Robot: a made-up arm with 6 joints. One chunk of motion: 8 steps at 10 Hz.
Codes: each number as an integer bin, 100 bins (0 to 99) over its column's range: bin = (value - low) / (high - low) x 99, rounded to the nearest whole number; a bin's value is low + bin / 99 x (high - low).
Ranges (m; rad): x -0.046..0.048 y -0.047..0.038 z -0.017..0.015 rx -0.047..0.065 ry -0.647..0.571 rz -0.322..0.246
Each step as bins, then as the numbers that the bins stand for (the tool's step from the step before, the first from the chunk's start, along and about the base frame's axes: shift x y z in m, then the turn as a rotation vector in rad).
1 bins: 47 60 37 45 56 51
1 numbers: -0.00137 0.00452 -0.00504 0.00391 0.04197 -0.02939
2 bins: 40 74 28 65 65 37
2 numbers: -0.00802 0.01654 -0.00795 0.02654 0.15270 -0.10972
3 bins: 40 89 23 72 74 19
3 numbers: -0.00802 0.02941 -0.00957 0.03445 0.26342 -0.21299
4 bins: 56 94 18 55 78 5
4 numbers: 0.00717 0.03371 -0.01118 0.01522 0.31264 -0.29331
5 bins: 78 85 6 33 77 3
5 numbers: 0.02806 0.02598 -0.01506 -0.00967 0.30033 -0.30479
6 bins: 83 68 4 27 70 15
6 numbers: 0.03281 0.01138 -0.01571 -0.01645 0.21421 -0.23594
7 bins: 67 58 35 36 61 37
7 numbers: 0.01762 0.00280 -0.00569 -0.00627 0.10348 -0.10972
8 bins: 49 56 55 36 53 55
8 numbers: 0.00053 0.00108 0.00078 -0.00627 0.00506 -0.00644
